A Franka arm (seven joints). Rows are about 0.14 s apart.
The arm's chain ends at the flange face. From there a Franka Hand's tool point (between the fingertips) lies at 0.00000 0.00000 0.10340 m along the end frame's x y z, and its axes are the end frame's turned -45 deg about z.
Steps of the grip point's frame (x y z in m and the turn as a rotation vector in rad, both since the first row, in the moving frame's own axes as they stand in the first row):
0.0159, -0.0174, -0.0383, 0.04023, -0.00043, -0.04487
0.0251, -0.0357, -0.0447, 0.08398, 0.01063, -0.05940
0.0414, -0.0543, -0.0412, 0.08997, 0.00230, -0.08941
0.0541, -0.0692, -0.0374, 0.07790, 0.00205, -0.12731
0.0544, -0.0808, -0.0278, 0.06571, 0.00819, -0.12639
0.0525, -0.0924, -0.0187, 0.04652, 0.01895, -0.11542
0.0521, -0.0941, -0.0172, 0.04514, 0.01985, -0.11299
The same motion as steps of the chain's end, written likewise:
0.0020, -0.0207, -0.0382, 0.02814, -0.02875, -0.04487
-0.0019, -0.0362, -0.0443, 0.06690, -0.05187, -0.05940
-0.0024, -0.0612, -0.0408, 0.06524, -0.06199, -0.08941
-0.0048, -0.0817, -0.0371, 0.05653, -0.05363, -0.12731
-0.0141, -0.0905, -0.0276, 0.05226, -0.04067, -0.12639
-0.0259, -0.0978, -0.0186, 0.04629, -0.01949, -0.11542
-0.0276, -0.0987, -0.0171, 0.04595, -0.01788, -0.11299

